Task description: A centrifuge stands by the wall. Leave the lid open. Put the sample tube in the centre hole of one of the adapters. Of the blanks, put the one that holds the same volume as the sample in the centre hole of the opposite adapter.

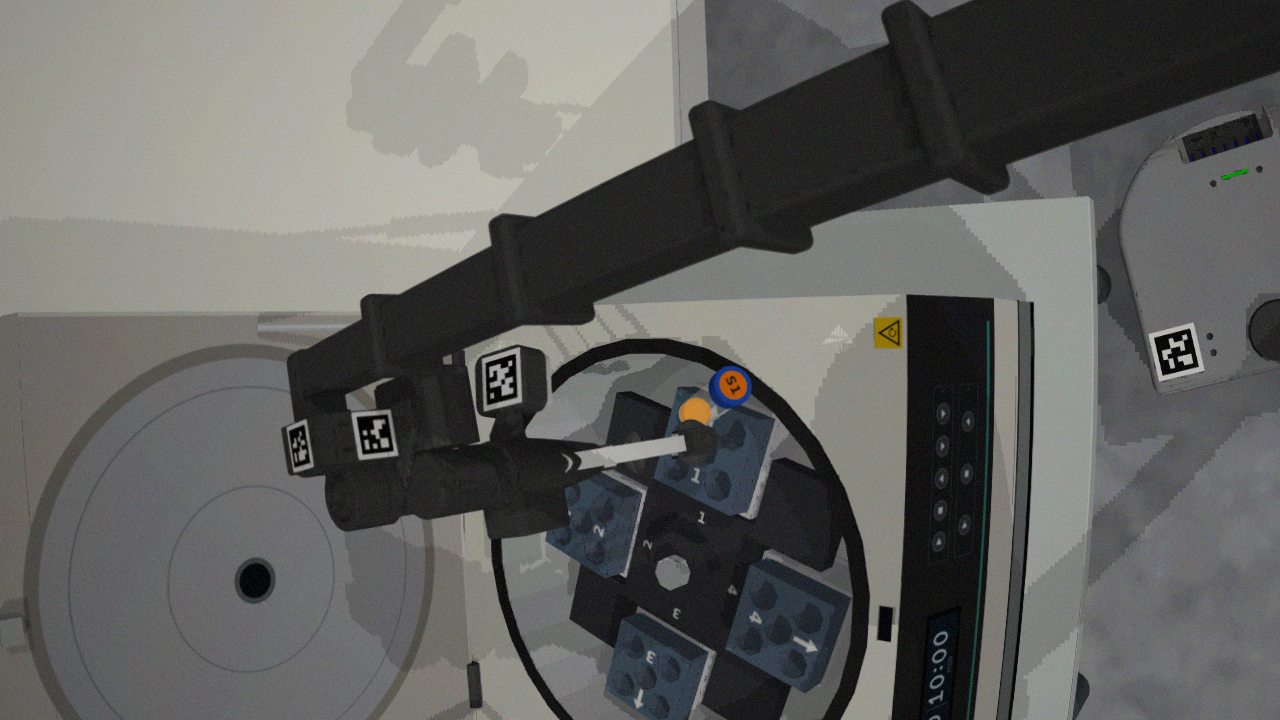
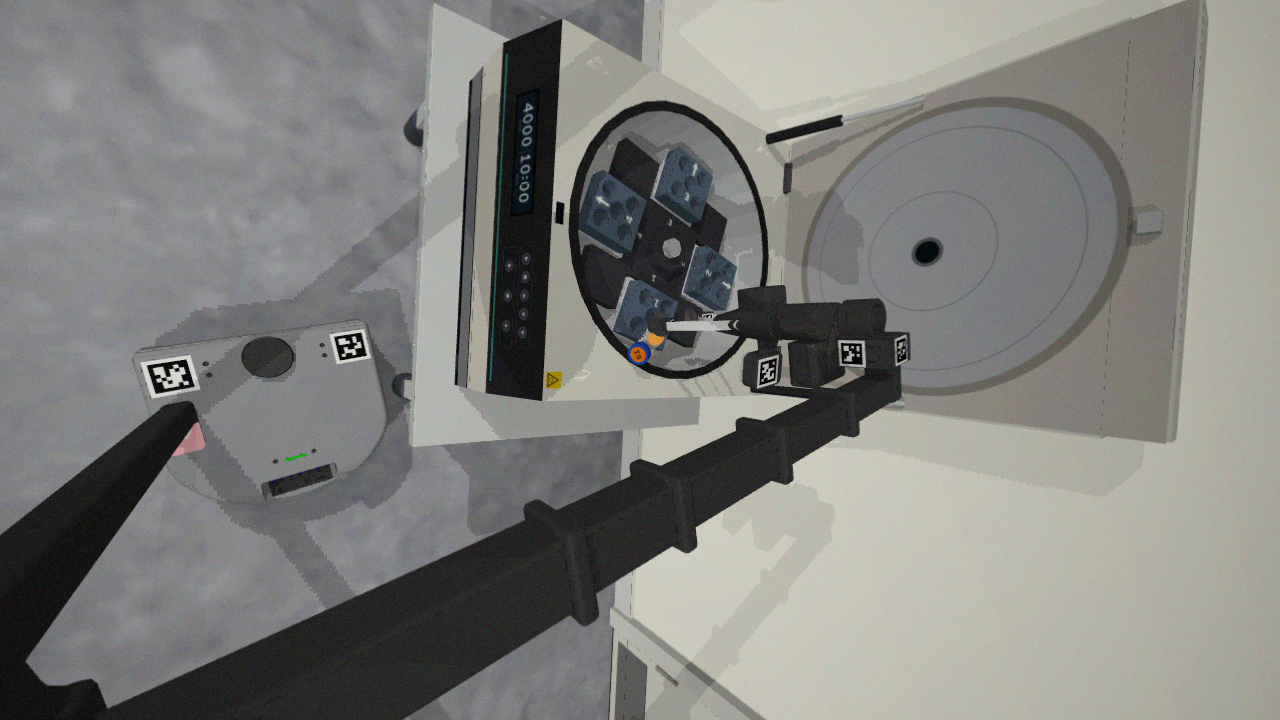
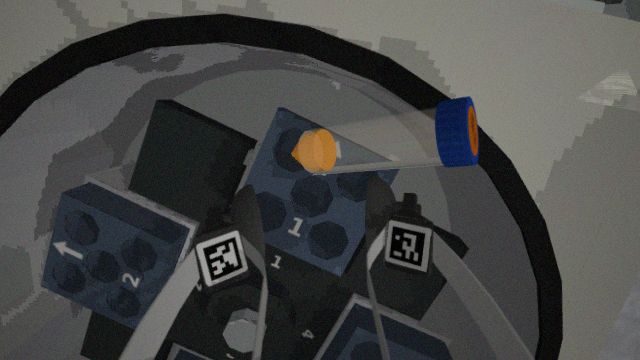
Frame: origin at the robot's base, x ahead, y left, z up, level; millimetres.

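Seen in the pictures: gripper, between the fingertips: (image 1: 675, 445) (image 2: 668, 321) (image 3: 313, 206); robot's base, origin of its link: (image 1: 1274, 328) (image 2: 268, 355).
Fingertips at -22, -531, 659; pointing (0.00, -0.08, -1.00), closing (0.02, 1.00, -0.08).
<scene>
Pixels of each thing's top centre, then the offset from my fingertips to it, as dx, dy, dz.
- adapter 1, centre of its top: (image 3: 309, 200) (image 1: 701, 453) (image 2: 653, 315) +11, -7, -44
- Adapter 3, centre of its top: (image 1: 645, 676) (image 2: 690, 184) +236, -138, -47
- Adapter 2, centre of its top: (image 3: 102, 266) (image 1: 581, 520) (image 2: 716, 278) +58, -185, -47
- adapter 4, centre of its top: (image 1: 777, 629) (image 2: 617, 211) +190, +40, -47
The centrifuge (image 1: 881, 465) (image 2: 597, 80) has its lid (image 1: 375, 626) (image 2: 1154, 134) open. The sample tube (image 1: 730, 385) (image 2: 638, 353) (image 3: 452, 132), with a blue cap marked S1 and orange content, is strongly tilted over adapter 1 (image 1: 750, 467) (image 3: 299, 243). Its tip shows above an outer hole and its cap is near the bowl rim; what supports it is unclear. Adapter 1's centre hole looks empty. Adapter 3 (image 1: 666, 646) (image 2: 669, 189) is opposite. My gripper (image 1: 696, 441) (image 2: 659, 327) (image 3: 313, 206) is open above adapter 1, beside the tube, with nothing between its fingertips. The blanks do not show.
Adapter 2 (image 1: 615, 497) (image 3: 112, 245) and adapter 4 (image 1: 776, 655) (image 2: 617, 234) sit in the rotor's other places. The black bowl rim (image 2: 759, 192) (image 3: 549, 280) surrounds them. My arm (image 1: 626, 250) (image 2: 501, 573) reaches over the surface beside the centrifuge. My base (image 2: 259, 402) is in front.
</scene>
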